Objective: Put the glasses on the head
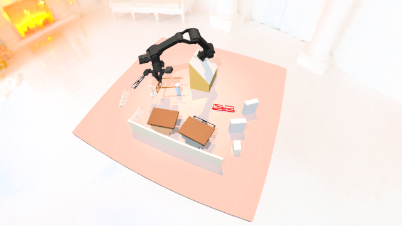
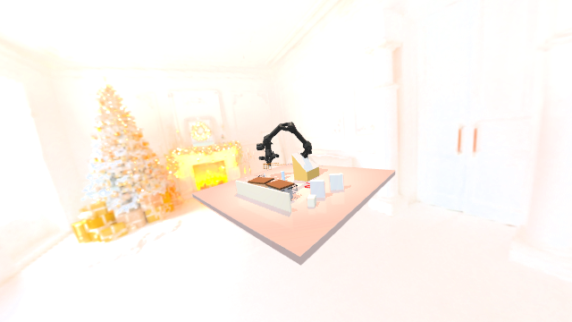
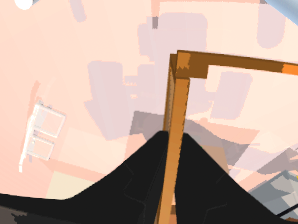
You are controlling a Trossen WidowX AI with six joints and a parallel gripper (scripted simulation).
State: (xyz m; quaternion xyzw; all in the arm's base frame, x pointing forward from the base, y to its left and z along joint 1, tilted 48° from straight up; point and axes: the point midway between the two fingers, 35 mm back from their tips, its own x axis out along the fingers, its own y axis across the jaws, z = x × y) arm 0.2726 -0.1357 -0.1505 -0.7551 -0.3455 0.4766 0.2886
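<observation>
The pale blue cylinder is 6 cm behind my gripper tip, 9 cm to the left of it and 10 cm below it. From my gripper tip the other things lie so: white post: 2 cm behind, 9 cm to the right, 13 cm below; low white wall: 34 cm ahead, 20 cm to the left, 10 cm below.
</observation>
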